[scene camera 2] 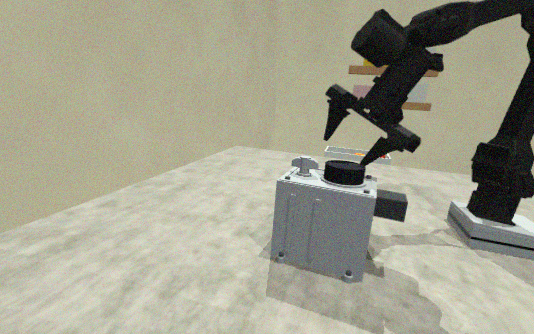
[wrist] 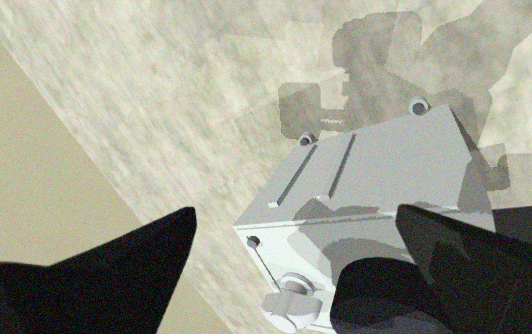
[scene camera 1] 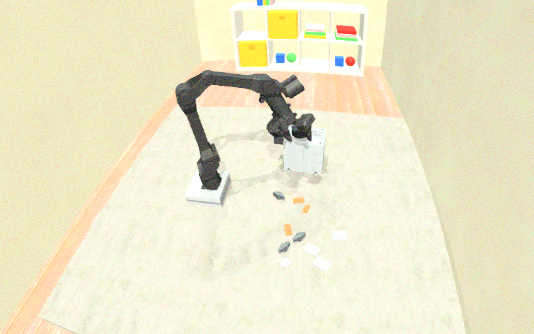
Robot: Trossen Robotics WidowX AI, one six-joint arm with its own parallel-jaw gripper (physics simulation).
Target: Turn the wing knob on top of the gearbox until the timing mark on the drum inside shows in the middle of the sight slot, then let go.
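Frame: origin at the arm's base, x ahead, y left, z up, level; metres.
Where they show: gripper, fingertip midpoint: [scene camera 2: 341,153] [wrist: 295,215] [scene camera 1: 301,141]; arm's base, origin of the base link: [scene camera 2: 488,216] [scene camera 1: 211,183].
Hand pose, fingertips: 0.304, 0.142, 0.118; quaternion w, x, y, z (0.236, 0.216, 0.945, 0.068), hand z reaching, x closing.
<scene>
Things, the pixels of their centre, and the offset from my fingertips, as dx, dy, dz. "spot": a spot on its surface instead.
- pale grey gearbox, body centre: [wrist: 396,233] [scene camera 2: 339,209] [scene camera 1: 299,144] -0.015, +0.087, -0.081
- grey wing knob, body centre: [wrist: 300,279] [scene camera 2: 303,177] [scene camera 1: 317,137] +0.052, +0.085, -0.035
- wide black round cap, surface spot: [wrist: 375,290] spot: -0.017, +0.055, -0.006
- dark block, surface spot: [scene camera 2: 391,205] spot: -0.091, +0.111, -0.050
The pale grey gearbox [scene camera 1: 304,159] [scene camera 2: 322,230] [wrist: 395,165] stands upright on the mat. On its top, the grey wing knob [scene camera 2: 304,165] [wrist: 292,305] is beside a wide black round cap [scene camera 2: 344,173] [wrist: 375,290]. My gripper [scene camera 1: 300,138] [scene camera 2: 344,151] [wrist: 295,215] is wide open and empty, tilted above the gearbox. In scene camera 2, one fingertip is above and right of the knob; the other is close to the cap's right rim. In scene camera 1 the gripper covers part of the top. I cannot make out the sight slot or timing mark.
A dark block [scene camera 2: 391,205] sticks out from the gearbox's side, towards the arm's base [scene camera 1: 205,196] [scene camera 2: 495,235]. Orange tiles [scene camera 1: 298,200], grey lumps [scene camera 1: 299,236] and white cards [scene camera 1: 339,235] lie on the mat. A white shelf unit [scene camera 1: 365,30] stands at the back.
</scene>
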